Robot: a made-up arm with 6 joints.
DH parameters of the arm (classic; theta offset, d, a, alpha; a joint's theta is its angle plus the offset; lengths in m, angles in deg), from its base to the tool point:
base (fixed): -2.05 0 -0.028 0
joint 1: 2.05 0.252 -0.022 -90
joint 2: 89.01 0 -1.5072 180
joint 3: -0.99 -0.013 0.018 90
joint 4: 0 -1.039 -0.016 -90
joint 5: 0 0.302 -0.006 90
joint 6: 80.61 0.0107 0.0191 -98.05
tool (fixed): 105.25 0.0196 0 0
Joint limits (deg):
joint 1: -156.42..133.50
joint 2: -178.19..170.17
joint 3: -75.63..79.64
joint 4: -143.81..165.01
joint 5: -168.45..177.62
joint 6: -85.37..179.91
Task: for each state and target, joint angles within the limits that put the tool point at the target. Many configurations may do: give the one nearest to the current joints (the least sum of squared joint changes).
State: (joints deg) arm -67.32 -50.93 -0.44 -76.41 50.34 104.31
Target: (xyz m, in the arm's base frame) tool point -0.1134 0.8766 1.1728
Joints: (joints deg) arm -87.39 -85.76 -17.42 -83.03 51.17 103.99
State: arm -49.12 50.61 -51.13 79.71 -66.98 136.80
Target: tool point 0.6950 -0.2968 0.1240
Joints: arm -24.75 56.43 -71.44 88.35 -66.99 136.13
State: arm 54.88 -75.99 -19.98 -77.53 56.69 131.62
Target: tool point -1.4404 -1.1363 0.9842
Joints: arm 36.84 -99.91 22.49 -77.17 56.71 132.41
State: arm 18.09 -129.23 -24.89 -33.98 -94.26 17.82
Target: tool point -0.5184 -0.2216 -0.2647
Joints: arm -3.15 -178.19 -53.36 -40.68 -85.39 1.04
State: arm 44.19 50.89 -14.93 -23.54 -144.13 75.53
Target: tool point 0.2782 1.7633 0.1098
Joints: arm 88.39 59.00 4.59 -21.62 -143.56 76.12
